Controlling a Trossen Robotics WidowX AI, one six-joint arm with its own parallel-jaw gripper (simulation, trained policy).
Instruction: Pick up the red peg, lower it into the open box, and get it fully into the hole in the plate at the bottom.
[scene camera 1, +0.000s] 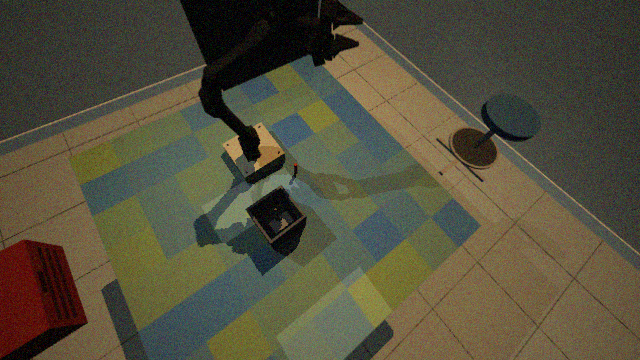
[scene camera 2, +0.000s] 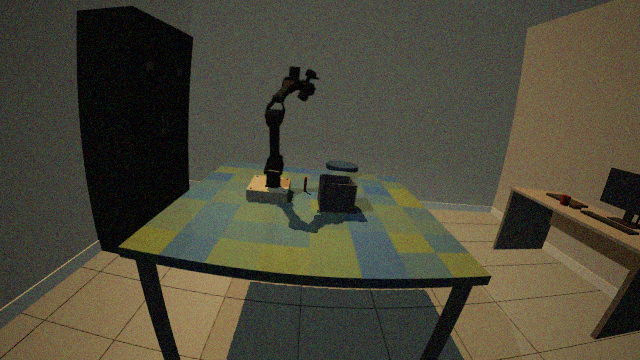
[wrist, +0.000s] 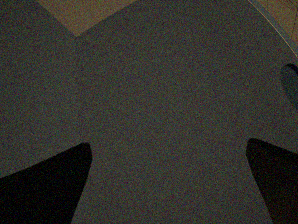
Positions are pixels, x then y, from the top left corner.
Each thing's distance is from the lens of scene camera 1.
my gripper (scene camera 1: 360, 33): 74 cm
dark box (scene camera 1: 279, 195): 99 cm
